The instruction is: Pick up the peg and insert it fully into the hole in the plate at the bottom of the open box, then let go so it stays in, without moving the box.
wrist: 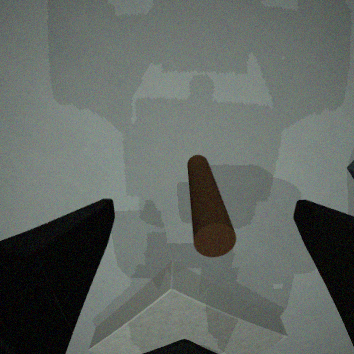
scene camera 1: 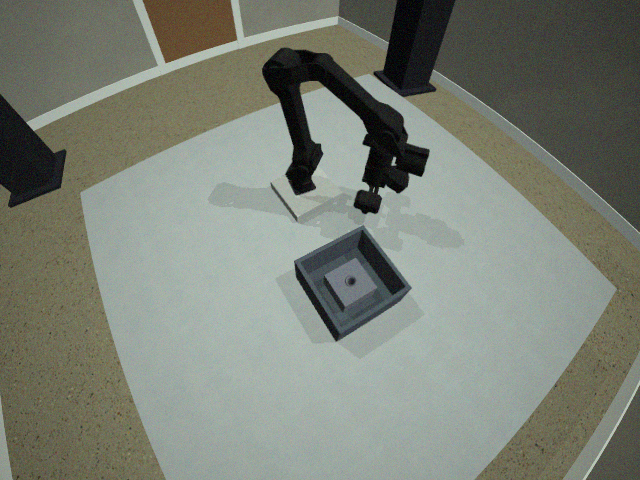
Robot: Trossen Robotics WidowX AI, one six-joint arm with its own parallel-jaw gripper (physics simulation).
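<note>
The brown round peg stands upright on the pale surface in the wrist view; it is hidden behind the gripper in the scene view. My gripper is open and points down, with the peg between its spread fingers in the wrist view and clear space on both sides of it. The open grey box stands in front of the gripper in the scene view. At its bottom lies the light square plate with the round dark hole near its middle.
The arm's pale base block is behind and left of the gripper in the scene view. A small dark corner shows at the wrist view's right edge. Dark pillars stand beyond the pale mat.
</note>
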